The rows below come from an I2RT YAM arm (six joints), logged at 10 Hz.
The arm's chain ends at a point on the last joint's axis. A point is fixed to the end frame.
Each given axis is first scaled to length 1.
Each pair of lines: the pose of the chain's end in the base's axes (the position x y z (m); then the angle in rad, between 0 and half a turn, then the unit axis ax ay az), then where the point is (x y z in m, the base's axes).
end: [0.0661, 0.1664, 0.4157, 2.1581, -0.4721, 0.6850, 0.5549]
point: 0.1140 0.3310 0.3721
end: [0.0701, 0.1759, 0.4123, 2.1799, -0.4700, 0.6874, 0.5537]
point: 0.1160 0.3403 0.3659
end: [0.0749, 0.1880, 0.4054, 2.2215, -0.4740, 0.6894, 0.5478]
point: 0.1163 0.3517 0.3529
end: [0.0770, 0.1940, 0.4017, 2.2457, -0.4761, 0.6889, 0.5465]
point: 0.1152 0.3576 0.3463
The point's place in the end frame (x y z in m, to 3 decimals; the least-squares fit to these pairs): 0.026 -0.026 0.173
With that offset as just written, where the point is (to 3 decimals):
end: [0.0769, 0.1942, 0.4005, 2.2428, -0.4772, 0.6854, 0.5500]
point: 0.114 0.358 0.346
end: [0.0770, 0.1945, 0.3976, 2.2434, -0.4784, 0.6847, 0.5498]
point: 0.114 0.359 0.344
